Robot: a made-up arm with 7 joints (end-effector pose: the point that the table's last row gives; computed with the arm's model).
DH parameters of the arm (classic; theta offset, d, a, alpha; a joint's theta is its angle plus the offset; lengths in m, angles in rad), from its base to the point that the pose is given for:
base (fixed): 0 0 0 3.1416
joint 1: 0 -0.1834 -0.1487 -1.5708
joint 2: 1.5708 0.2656 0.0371 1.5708
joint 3: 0 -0.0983 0.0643 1.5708
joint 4: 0 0.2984 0.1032 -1.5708
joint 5: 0 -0.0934 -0.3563 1.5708
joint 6: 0 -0.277 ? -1.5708
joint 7: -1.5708 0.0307 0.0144 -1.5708
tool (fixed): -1.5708 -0.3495 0 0
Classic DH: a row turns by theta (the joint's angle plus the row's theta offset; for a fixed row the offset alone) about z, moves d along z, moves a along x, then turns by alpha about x.
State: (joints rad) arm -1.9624 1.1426 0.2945 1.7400 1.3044 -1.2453 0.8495
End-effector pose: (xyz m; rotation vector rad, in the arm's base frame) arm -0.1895 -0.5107 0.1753 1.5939 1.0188 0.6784
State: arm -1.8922 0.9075 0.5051 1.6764 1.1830 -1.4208 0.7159
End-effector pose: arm -0.1163 -0.5613 0.2334 1.3930 0.9396 0.7628
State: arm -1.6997 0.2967 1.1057 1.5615 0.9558 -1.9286 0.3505
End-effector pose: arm 0.0729 -0.4853 0.4598 0.9868 0.8329 0.5710
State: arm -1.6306 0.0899 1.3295 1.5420 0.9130 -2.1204 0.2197
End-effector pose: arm 0.1445 -0.4218 0.4999 0.8297 0.8052 0.3849
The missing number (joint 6, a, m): 0.0576
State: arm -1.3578 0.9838 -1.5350 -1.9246 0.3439 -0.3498 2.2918
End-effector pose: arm 0.3576 -0.0456 -0.0232 0.6985 -0.1981 -2.7742
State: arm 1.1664 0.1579 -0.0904 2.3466 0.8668 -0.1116 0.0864
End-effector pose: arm 0.1248 0.7418 0.5177 1.6157 1.5203 -1.8304
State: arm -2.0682 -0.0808 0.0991 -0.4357 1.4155 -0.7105 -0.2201
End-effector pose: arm -0.4692 -0.2687 0.1142 1.4934 0.7884 1.2142
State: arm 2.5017 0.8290 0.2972 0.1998 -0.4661 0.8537 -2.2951
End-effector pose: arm -0.1823 0.6046 0.3391 -0.6251 2.5830 -0.8153
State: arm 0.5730 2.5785 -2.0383 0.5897 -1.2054 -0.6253 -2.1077
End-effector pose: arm 0.1174 0.3488 0.3989 0.5545 -2.2327 0.7845
